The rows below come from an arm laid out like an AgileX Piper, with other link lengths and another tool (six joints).
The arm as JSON. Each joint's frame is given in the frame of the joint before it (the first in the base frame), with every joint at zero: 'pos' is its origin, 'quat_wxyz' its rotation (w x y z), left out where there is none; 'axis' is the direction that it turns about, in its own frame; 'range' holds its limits. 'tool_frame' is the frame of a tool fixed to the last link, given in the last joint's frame.
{
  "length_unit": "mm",
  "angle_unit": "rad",
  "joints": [
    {
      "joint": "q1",
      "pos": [
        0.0,
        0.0,
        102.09
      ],
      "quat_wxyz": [
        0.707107,
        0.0,
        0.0,
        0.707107
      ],
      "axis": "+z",
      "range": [
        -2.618,
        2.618
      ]
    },
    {
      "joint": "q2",
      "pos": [
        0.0,
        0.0,
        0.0
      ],
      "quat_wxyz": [
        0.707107,
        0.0,
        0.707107,
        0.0
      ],
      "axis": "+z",
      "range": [
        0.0,
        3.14
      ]
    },
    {
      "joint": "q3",
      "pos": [
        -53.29,
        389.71,
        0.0
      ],
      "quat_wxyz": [
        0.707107,
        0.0,
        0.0,
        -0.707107
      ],
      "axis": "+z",
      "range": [
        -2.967,
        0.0
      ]
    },
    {
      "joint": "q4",
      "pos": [
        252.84,
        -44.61,
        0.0
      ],
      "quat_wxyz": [
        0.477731,
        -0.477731,
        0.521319,
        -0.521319
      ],
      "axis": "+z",
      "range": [
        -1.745,
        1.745
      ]
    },
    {
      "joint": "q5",
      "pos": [
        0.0,
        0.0,
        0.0
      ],
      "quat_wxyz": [
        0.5,
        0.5,
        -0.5,
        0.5
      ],
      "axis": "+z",
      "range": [
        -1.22,
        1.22
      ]
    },
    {
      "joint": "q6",
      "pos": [
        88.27,
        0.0,
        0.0
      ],
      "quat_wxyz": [
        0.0,
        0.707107,
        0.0,
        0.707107
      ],
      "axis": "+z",
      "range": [
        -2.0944,
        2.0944
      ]
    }
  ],
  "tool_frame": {
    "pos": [
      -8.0,
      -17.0,
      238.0
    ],
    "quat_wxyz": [
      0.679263,
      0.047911,
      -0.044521,
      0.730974
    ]
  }
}
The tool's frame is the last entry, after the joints.
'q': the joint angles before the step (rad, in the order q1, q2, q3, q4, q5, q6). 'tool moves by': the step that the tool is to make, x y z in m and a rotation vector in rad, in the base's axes. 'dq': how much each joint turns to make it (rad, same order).
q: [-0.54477, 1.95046, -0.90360, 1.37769, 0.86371, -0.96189]
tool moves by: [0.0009, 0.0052, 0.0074, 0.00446, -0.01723, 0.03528]
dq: [0.00012, 0.00006, -0.02108, -0.02294, 0.03194, 0.00279]
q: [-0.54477, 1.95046, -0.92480, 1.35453, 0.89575, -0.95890]
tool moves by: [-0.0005, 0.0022, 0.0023, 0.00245, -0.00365, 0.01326]
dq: [0.00008, -0.00005, -0.00698, -0.01032, 0.01190, 0.00335]
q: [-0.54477, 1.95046, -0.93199, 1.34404, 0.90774, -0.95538]
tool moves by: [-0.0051, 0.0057, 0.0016, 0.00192, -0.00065, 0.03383]
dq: [0.00011, -0.00008, -0.00641, -0.02699, 0.02282, 0.00195]
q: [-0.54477, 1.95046, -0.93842, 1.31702, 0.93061, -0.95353]
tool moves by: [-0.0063, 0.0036, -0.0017, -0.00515, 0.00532, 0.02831]
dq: [0.00004, 0.00005, -0.00113, -0.02679, 0.01170, -0.00015]
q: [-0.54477, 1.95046, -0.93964, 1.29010, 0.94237, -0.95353]
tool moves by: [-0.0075, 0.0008, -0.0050, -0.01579, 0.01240, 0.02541]
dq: [-0.00001, -0.00010, -0.00007, -0.03422, 0.00022, 0.00327]
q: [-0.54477, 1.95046, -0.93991, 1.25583, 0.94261, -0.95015]
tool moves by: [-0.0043, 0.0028, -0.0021, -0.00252, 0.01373, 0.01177]
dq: [0.00481, -0.00104, -0.00078, -0.02031, 0.00092, 0.01563]
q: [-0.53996, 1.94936, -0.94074, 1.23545, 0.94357, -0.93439]
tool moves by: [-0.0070, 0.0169, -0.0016, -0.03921, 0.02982, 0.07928]
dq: [0.05391, -0.00858, -0.04034, -0.09375, 0.00007, 0.07402]
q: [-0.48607, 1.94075, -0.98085, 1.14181, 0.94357, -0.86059]
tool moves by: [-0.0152, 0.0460, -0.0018, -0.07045, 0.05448, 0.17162]
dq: [0.14138, -0.01022, -0.07498, -0.16234, 0.01428, 0.14020]
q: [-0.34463, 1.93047, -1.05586, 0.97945, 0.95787, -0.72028]
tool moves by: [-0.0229, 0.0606, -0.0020, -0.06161, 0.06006, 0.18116]
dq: [0.18219, 0.00006, -0.06762, -0.13517, 0.02658, 0.14389]
